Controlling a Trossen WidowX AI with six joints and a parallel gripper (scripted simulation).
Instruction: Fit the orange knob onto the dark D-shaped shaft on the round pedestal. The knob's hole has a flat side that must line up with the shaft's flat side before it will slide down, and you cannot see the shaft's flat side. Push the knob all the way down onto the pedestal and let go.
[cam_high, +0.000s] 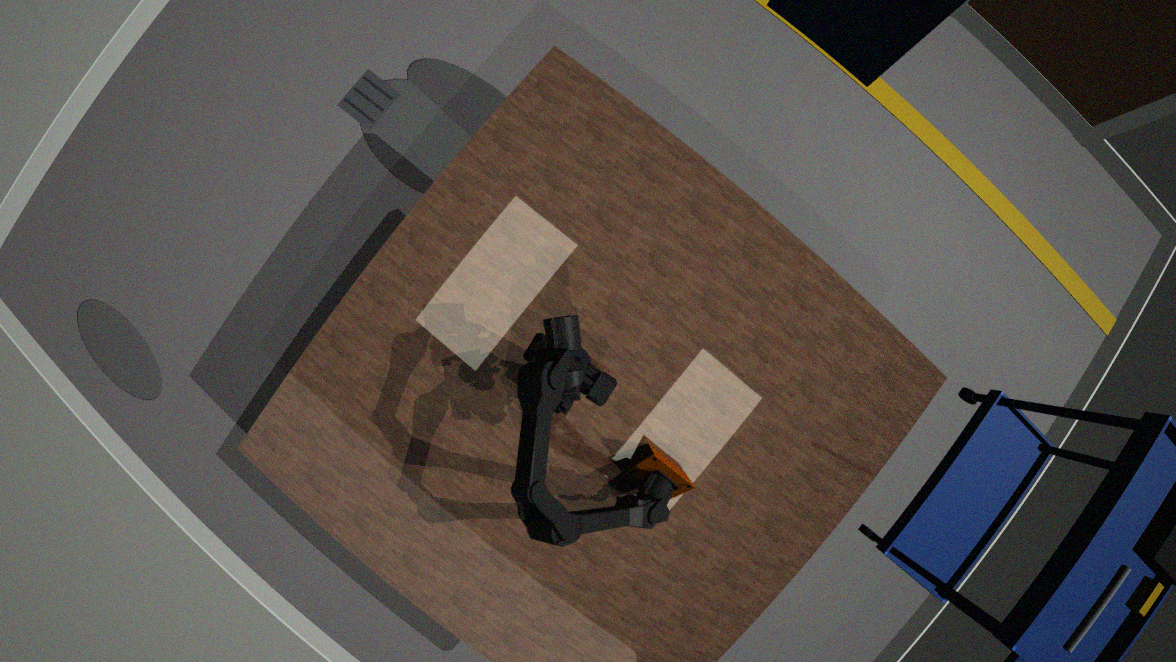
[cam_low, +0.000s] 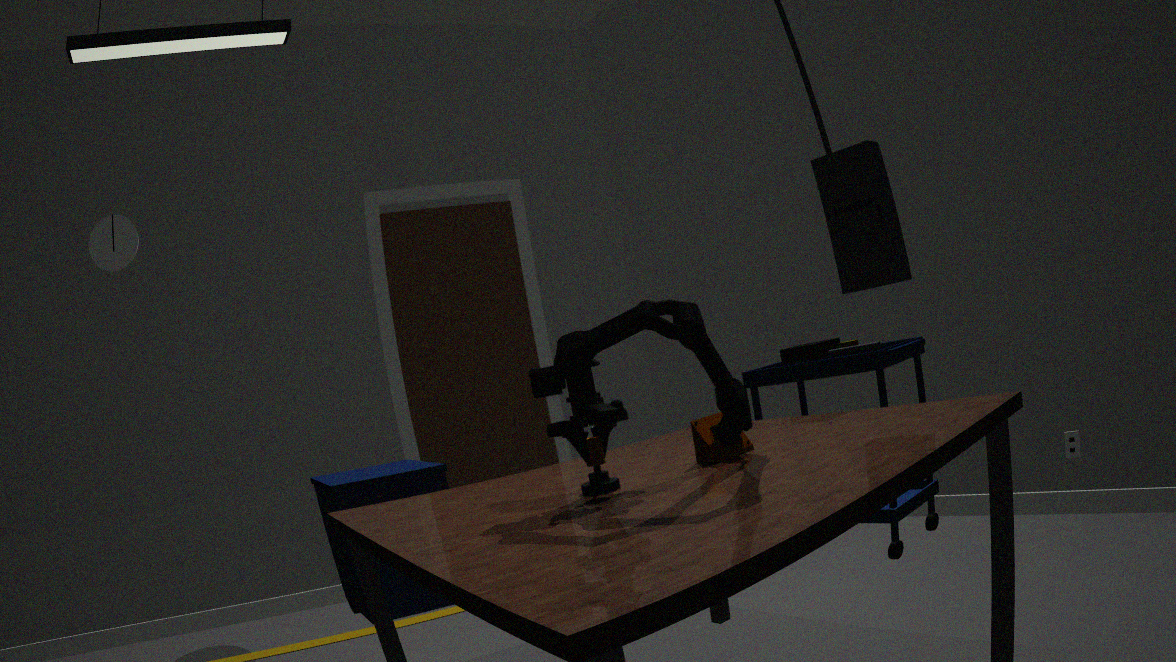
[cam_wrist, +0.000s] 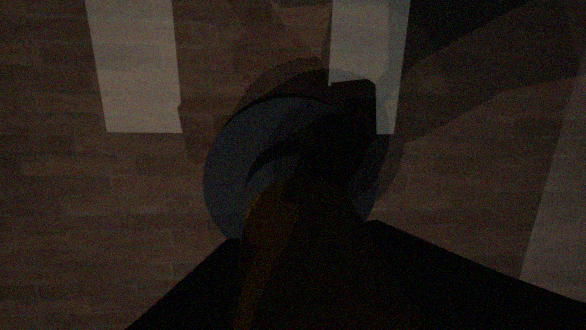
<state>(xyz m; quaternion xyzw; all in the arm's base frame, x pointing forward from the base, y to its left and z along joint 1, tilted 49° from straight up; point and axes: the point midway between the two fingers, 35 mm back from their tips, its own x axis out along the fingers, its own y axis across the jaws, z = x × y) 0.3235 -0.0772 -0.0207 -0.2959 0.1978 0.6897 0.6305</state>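
The orange knob lies 20 mm above my gripper tip. The rest, counted from my gripper tip: round dark pedestal: 40 mm below.
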